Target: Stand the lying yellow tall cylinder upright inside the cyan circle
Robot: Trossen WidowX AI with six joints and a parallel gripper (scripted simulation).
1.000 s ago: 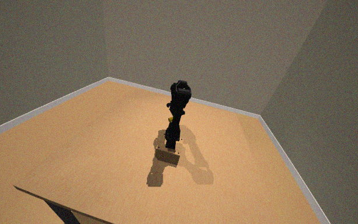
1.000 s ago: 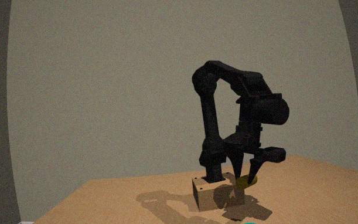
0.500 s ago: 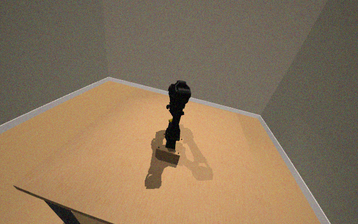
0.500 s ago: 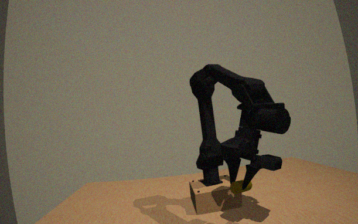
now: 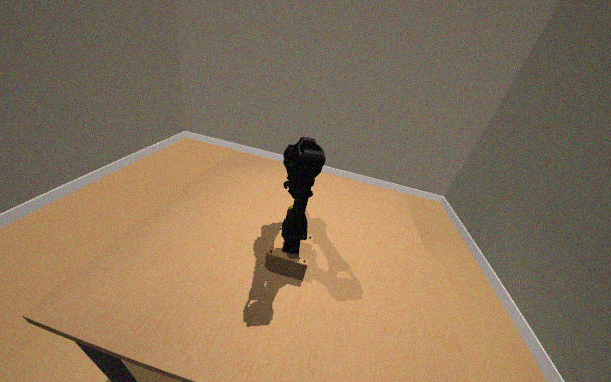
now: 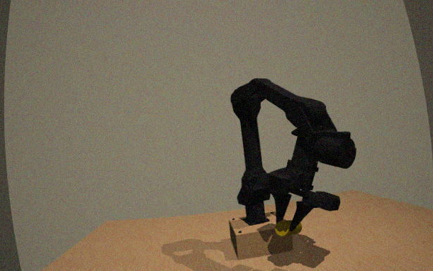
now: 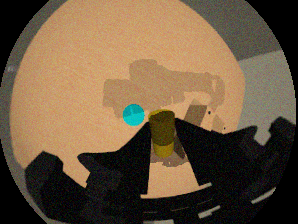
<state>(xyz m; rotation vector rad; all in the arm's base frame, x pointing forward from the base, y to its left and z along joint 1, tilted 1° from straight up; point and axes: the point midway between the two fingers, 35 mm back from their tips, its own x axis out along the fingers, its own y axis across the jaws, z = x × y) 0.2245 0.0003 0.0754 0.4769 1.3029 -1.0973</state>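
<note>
My gripper tip is now 3 cm short of the cyan circle, 2 cm to the right of it and 12 cm above it. Round my gripper tip: yellow tall cylinder: 1 cm behind, 2 cm to the left, 1 cm below.
</note>
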